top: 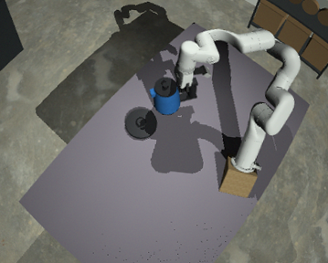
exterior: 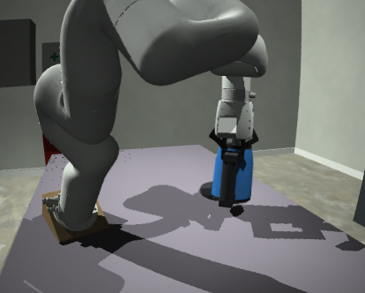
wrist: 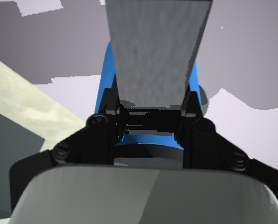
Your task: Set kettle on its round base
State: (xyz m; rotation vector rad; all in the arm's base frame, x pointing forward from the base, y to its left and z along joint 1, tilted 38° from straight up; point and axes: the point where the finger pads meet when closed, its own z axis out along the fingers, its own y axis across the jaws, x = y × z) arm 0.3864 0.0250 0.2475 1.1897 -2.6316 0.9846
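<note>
My gripper is now 5 cm above the blue kettle, 2 cm to the right of it and 2 cm short of it. From my hand the other things lie so: round black base (18 cm below, 17 cm to the left, 10 cm ahead).
</note>
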